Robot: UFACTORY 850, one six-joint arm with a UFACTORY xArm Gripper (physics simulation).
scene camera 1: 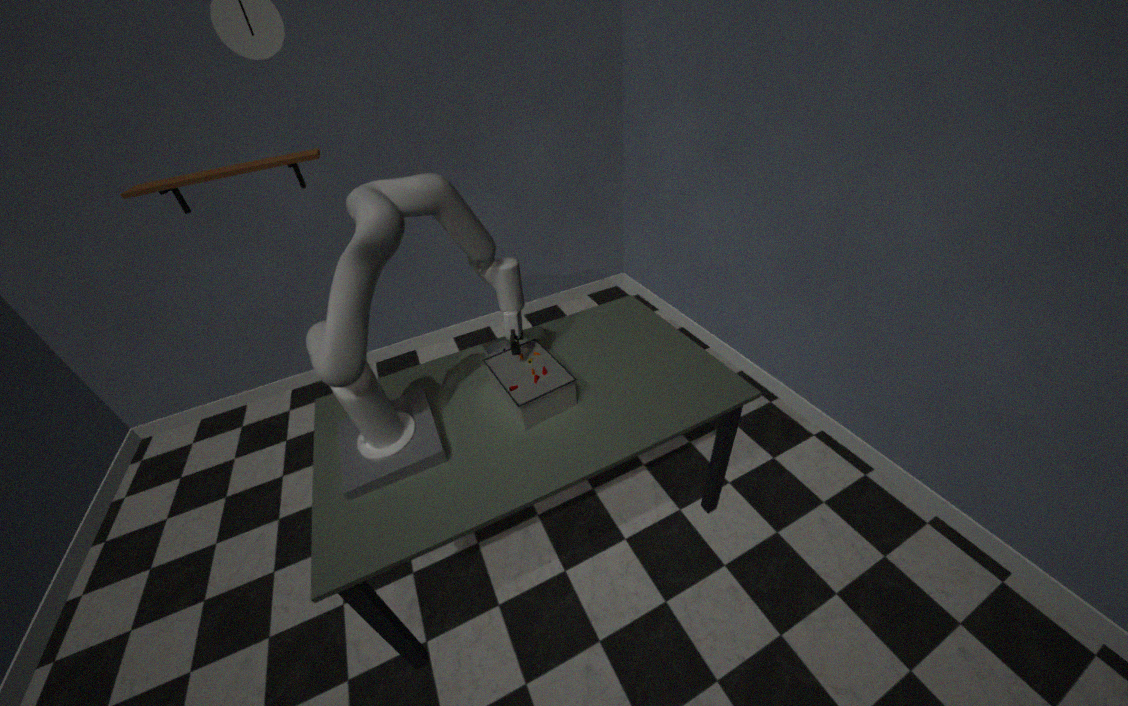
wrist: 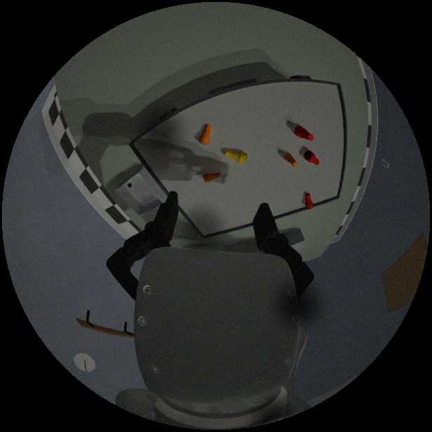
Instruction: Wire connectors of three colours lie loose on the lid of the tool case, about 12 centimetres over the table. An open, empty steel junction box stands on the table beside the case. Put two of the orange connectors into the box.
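Observation:
My gripper is open and empty, low over one end of the lid of the tool case. On the lid lie three orange connectors: one near the long edge, one closest to my fingers, and one near the red ones. A yellow connector lies between the orange ones. Three red connectors lie towards the far end. The steel junction box stands beside the case, left of my fingers in the wrist view; it is mostly hidden in the scene view.
The green table carries the case and the robot's base plate. The lid has a dark raised-looking rim. A wooden shelf and a round clock are on the wall, away from the table.

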